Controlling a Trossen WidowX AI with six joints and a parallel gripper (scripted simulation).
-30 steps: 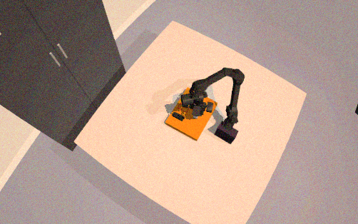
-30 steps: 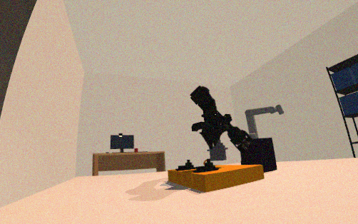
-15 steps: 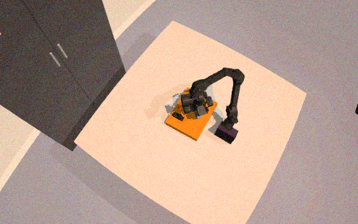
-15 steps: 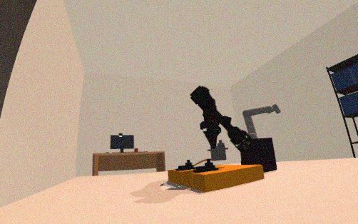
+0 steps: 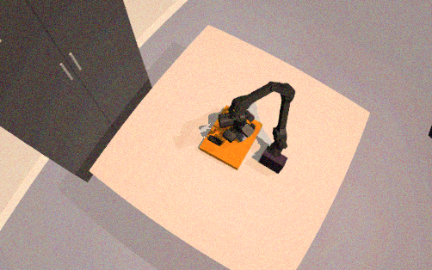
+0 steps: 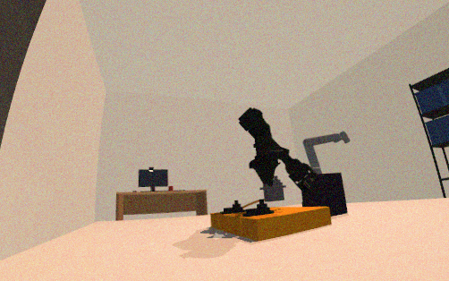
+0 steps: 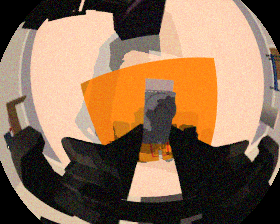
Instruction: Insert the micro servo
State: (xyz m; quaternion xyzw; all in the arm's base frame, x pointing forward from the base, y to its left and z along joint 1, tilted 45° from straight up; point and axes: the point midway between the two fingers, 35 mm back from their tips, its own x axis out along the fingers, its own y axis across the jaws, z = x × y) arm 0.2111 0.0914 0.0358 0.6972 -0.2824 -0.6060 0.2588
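Right now the orange deck is 10 mm behind my gripper tip and 100 mm below it.
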